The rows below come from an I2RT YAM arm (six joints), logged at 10 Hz.
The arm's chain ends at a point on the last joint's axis. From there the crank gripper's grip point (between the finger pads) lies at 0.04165 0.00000 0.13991 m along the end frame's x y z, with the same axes.
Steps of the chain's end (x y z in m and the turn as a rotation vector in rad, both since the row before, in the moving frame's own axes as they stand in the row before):
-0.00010, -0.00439, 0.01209, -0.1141, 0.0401, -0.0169
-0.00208, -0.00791, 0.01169, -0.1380, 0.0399, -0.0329
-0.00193, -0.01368, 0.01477, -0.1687, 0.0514, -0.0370
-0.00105, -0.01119, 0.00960, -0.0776, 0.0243, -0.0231
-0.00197, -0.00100, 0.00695, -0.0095, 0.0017, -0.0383
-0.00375, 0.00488, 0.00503, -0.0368, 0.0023, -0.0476
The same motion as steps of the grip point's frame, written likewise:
0.00559, 0.01069, 0.00944, -0.1141, 0.0401, -0.0169
0.00374, 0.00976, 0.00869, -0.1380, 0.0399, -0.0329
0.00557, 0.00795, 0.01060, -0.1687, 0.0514, -0.0370
0.00245, -0.00139, 0.00816, -0.0776, 0.0243, -0.0231
-0.00174, -0.00127, 0.00688, -0.0095, 0.0017, -0.0383
-0.00335, 0.00803, 0.00488, -0.0368, 0.0023, -0.0476

